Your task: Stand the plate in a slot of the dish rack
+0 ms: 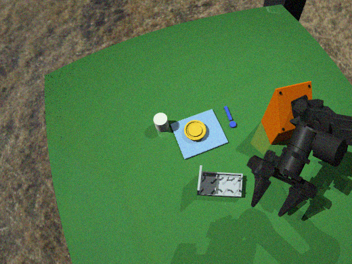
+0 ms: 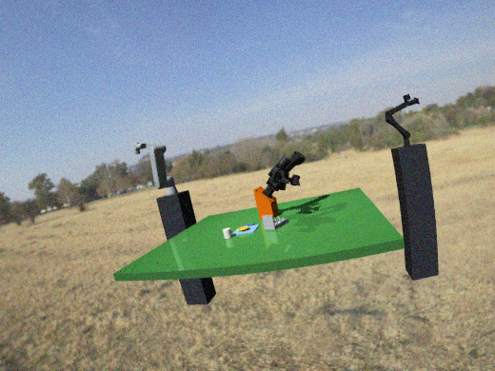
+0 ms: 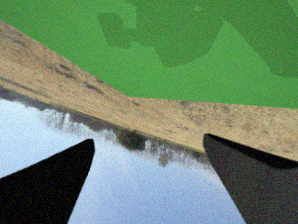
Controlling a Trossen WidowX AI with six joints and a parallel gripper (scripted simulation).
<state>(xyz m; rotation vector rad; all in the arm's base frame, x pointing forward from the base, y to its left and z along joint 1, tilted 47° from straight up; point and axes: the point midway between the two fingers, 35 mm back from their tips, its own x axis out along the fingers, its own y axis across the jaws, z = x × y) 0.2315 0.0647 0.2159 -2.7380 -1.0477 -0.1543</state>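
Right now my gripper tip is 330 mm to the left of the yellow plate, 190 mm above it and 40 mm short of it. Round my gripper tip: white cup (390 mm to the right, 180 mm below, 140 mm ahead); then grey dish rack (180 mm below, 140 mm to the right, 40 mm ahead); then blue spoon (330 mm to the right, 200 mm below, 80 mm behind).
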